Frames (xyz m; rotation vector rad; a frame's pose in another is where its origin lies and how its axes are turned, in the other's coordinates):
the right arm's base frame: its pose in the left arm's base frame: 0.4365 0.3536 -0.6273 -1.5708 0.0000 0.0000
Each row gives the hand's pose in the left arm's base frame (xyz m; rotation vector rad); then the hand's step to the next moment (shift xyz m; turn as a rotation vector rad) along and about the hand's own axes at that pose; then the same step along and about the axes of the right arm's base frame.
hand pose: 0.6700 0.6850 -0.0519 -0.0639 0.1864 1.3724
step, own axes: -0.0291 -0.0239 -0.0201 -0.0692 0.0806 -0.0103
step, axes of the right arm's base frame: 0.0161 0.0164 -0.0360 -0.0926 -0.0067 -0.0526
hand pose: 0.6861 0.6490 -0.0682 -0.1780 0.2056 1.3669
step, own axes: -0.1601 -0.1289 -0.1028 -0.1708 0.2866 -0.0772
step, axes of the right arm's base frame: 0.0918 0.0590 -0.2023 -0.3168 0.0342 -0.1255
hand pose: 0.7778 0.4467 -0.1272 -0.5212 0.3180 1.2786
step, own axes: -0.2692 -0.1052 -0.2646 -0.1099 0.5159 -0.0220
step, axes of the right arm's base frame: 0.0447 0.0674 -0.3834 -0.5242 0.0623 -0.0010
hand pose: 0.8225 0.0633 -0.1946 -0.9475 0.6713 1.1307
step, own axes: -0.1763 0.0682 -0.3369 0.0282 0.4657 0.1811
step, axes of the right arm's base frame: -0.1144 0.0260 -0.3681 -0.4368 0.0709 0.2338
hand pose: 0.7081 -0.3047 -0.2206 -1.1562 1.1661 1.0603
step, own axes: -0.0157 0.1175 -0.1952 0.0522 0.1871 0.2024
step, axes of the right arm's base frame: -0.1396 0.0024 -0.1807 -0.1566 0.0652 0.2234
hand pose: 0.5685 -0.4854 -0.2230 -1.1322 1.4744 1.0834
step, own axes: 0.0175 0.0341 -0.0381 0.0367 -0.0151 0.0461
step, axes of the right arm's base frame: -0.0417 0.0080 -0.0334 0.0179 0.0447 0.0372
